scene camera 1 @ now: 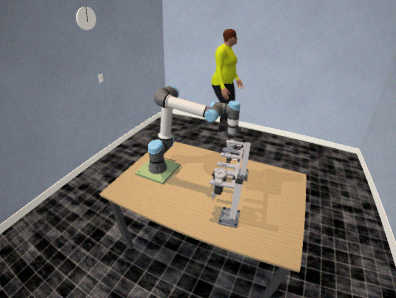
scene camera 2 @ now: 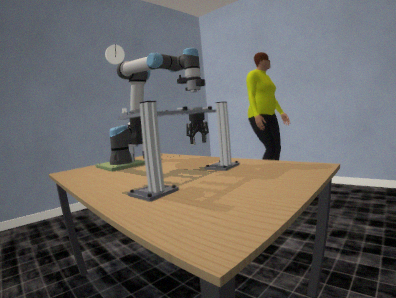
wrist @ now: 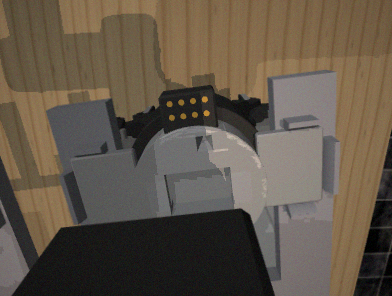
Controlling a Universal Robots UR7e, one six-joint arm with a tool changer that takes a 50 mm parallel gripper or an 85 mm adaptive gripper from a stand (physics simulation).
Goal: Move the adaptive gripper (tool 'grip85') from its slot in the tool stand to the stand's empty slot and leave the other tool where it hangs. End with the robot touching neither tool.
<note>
In view: an adaptive gripper [wrist: 198, 152] and a tool stand [wrist: 295, 239].
</note>
